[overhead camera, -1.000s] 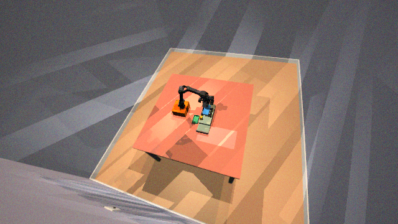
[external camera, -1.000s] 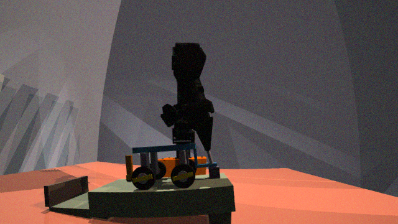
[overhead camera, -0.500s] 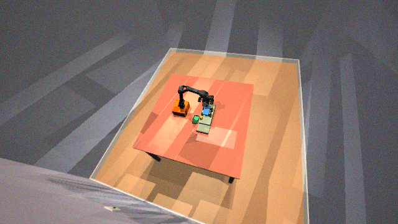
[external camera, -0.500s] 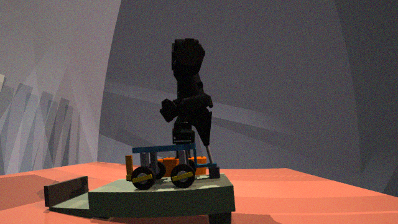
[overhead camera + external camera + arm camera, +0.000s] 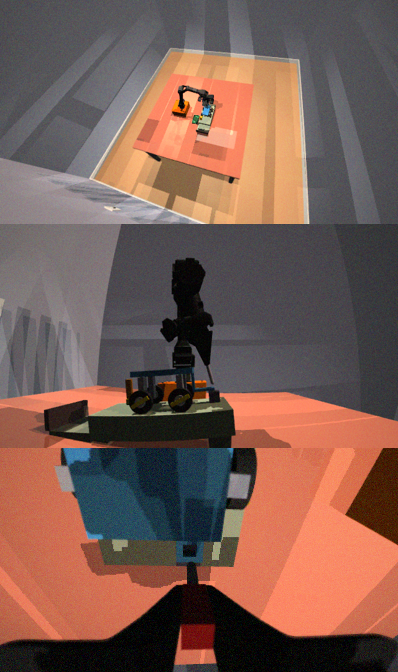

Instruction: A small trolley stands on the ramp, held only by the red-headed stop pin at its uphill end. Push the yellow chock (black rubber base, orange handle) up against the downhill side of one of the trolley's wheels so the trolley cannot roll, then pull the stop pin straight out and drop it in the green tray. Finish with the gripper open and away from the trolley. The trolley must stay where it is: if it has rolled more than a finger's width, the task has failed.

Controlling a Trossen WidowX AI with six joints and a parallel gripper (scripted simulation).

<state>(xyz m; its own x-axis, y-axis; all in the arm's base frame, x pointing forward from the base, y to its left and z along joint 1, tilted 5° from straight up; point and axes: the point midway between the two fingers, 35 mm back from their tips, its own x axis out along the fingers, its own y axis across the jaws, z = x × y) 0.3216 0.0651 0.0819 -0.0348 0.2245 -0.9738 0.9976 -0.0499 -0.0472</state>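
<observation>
The green tray lies 18 cm below my gripper tip, 17 cm to the right of it and 12 cm behind it. Also, from my gripper tip: stop pin (right at my gripper tip); grey-green ramp (12 cm below, 9 cm to the right, 2 cm ahead); blue trolley (9 cm to the right, 6 cm below, 2 cm ahead).
</observation>
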